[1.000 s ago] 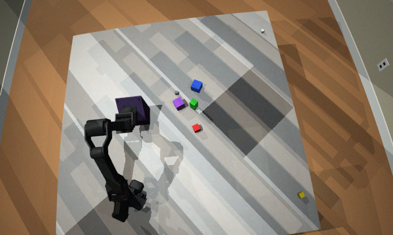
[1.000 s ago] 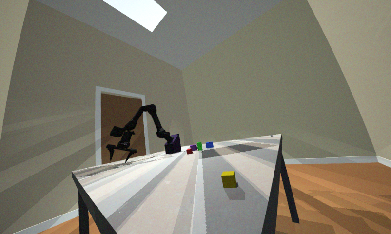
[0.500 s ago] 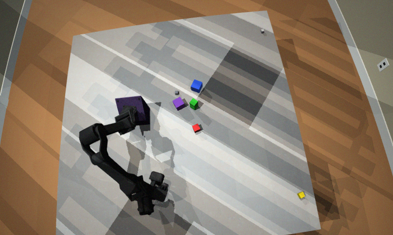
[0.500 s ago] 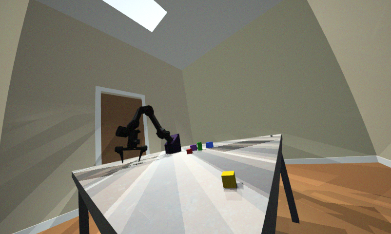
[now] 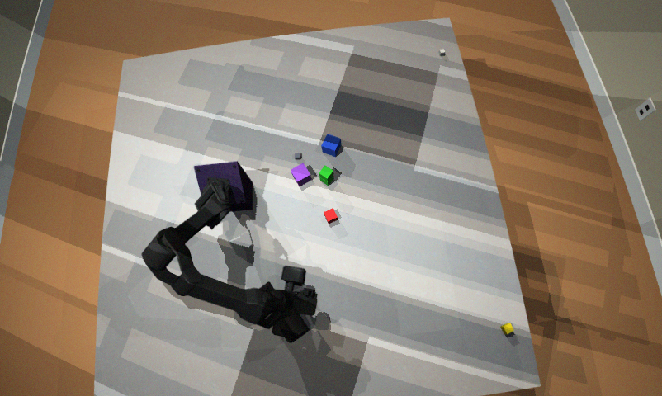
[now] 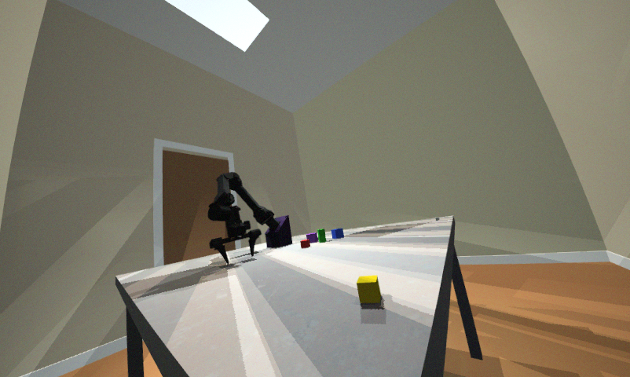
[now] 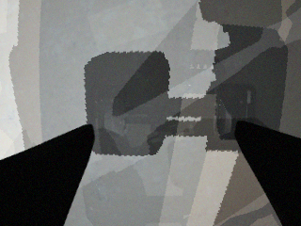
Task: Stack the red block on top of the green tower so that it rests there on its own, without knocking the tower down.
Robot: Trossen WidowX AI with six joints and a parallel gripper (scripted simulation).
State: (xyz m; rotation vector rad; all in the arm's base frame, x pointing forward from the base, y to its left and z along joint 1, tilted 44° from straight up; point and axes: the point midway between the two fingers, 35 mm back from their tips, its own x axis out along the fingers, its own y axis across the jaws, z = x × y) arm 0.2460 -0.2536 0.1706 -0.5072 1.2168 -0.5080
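The red block lies 8 cm ahead of my gripper tip, 26 cm to the left of it and 1 cm above it. Round my gripper tip: blue block: 7 cm ahead, 49 cm to the left, 2 cm above; then purple block: 2 cm behind, 39 cm to the left, 2 cm above; then small grey cube: 4 cm behind, 46 cm to the left.
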